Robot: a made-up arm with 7 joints.
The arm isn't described. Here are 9 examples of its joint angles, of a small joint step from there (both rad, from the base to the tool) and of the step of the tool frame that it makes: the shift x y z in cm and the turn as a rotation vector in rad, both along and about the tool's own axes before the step.
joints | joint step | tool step
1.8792 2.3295 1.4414 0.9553 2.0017 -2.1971 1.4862 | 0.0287 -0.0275 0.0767 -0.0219 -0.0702 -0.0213 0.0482 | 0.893 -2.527 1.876 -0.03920 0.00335 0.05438
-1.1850 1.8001 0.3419 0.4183 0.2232 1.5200 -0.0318 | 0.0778 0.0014 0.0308 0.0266 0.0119 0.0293 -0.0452 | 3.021 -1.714 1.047 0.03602 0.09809 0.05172
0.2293 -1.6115 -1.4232 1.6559 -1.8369 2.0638 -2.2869 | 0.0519 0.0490 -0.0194 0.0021 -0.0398 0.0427 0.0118 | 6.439 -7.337 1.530 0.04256 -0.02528 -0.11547
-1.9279 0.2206 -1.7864 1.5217 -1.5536 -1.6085 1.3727 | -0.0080 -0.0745 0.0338 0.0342 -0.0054 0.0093 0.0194 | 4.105 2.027 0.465 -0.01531 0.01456 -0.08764
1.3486 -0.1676 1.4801 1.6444 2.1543 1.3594 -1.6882 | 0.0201 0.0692 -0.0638 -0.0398 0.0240 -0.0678 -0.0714 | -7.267 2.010 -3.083 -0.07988 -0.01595 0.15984
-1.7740 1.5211 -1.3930 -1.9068 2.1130 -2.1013 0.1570 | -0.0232 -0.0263 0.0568 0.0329 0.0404 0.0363 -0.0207 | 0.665 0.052 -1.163 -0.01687 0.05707 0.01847
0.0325 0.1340 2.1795 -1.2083 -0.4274 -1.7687 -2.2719 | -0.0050 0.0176 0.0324 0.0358 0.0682 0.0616 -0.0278 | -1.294 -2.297 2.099 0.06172 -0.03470 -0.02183
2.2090 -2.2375 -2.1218 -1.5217 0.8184 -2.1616 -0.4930 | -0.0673 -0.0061 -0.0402 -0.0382 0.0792 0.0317 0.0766 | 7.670 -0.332 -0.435 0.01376 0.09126 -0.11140
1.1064 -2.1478 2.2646 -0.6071 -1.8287 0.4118 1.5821 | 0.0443 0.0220 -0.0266 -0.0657 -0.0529 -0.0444 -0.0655 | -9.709 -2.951 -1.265 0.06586 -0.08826 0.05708
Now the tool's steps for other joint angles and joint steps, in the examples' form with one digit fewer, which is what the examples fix.
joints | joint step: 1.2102 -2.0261 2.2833 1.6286 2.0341 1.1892 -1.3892 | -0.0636 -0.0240 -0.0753 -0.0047 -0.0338 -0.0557 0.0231
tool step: 1.89 6.56 -5.49 -0.1125 -0.0476 -0.0562
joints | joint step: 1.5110 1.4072 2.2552 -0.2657 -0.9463 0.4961 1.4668 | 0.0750 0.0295 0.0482 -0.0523 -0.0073 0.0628 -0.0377
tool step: 0.80 -8.72 10.91 0.0738 -0.0028 0.0427
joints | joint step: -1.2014 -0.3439 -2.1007 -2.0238 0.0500 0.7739 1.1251 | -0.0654 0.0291 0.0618 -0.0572 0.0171 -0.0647 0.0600
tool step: -5.45 0.53 0.44 0.0348 -0.0196 0.0121
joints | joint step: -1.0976 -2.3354 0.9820 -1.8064 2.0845 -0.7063 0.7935 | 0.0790 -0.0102 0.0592 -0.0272 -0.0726 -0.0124 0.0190
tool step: 1.41 1.66 -1.50 -0.0640 -0.0818 -0.0159
